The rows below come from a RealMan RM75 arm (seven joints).
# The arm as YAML. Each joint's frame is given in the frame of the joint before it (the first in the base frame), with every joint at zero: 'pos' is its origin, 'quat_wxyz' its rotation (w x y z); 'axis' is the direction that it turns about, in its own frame. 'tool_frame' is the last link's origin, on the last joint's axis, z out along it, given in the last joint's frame.
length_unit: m
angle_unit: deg
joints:
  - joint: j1
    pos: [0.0, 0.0, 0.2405]
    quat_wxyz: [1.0, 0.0, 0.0, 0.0]
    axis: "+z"
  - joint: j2
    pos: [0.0, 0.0, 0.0]
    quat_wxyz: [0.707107, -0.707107, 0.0, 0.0]
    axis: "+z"
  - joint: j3
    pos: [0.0, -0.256, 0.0]
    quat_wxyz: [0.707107, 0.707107, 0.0, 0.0]
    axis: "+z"
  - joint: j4
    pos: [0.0, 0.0, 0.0]
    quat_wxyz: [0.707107, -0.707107, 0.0, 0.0]
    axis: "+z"
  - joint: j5
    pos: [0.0, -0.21, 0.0]
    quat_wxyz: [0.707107, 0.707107, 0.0, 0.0]
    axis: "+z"
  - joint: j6
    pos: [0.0, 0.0, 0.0]
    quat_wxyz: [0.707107, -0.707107, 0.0, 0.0]
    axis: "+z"
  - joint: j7
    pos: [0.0, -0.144, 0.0]
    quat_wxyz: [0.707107, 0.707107, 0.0, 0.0]
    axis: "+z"
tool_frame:
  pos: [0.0, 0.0, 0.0]
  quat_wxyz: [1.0, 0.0, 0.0, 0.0]
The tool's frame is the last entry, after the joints.
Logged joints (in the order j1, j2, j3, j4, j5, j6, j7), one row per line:
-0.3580, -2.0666, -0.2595, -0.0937, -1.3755, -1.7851, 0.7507
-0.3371, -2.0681, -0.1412, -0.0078, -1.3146, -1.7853, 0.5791
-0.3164, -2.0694, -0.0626, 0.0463, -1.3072, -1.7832, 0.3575
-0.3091, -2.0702, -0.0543, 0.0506, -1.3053, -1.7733, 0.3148
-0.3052, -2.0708, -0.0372, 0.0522, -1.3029, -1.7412, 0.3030
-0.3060, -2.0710, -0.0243, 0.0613, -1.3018, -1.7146, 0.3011
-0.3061, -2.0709, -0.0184, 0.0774, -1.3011, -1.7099, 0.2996
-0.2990, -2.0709, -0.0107, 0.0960, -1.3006, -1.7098, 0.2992
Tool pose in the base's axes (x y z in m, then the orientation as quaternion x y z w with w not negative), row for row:
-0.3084, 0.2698, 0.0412, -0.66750, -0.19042, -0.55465, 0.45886
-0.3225, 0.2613, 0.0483, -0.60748, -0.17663, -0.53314, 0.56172
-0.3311, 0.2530, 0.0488, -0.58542, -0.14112, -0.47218, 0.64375
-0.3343, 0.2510, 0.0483, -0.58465, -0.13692, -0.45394, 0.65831
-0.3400, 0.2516, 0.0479, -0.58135, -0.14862, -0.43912, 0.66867
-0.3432, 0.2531, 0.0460, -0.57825, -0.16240, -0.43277, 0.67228
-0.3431, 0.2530, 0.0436, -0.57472, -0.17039, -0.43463, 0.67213
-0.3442, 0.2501, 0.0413, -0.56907, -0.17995, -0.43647, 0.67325
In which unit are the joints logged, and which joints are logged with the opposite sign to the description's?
The joints are logged in radians. Opposite sign: j3, j4, j5, j6, j7.
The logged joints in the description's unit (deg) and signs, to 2 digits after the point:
-20.51, -118.41, 14.87, 5.37, 78.81, 102.28, -43.01
-19.31, -118.49, 8.09, 0.45, 75.32, 102.29, -33.18
-18.13, -118.57, 3.59, -2.65, 74.90, 102.17, -20.48
-17.71, -118.61, 3.11, -2.90, 74.79, 101.60, -18.04
-17.49, -118.65, 2.13, -2.99, 74.65, 99.76, -17.36
-17.53, -118.66, 1.39, -3.51, 74.59, 98.24, -17.25
-17.54, -118.65, 1.05, -4.43, 74.55, 97.97, -17.17
-17.13, -118.65, 0.61, -5.50, 74.52, 97.96, -17.14

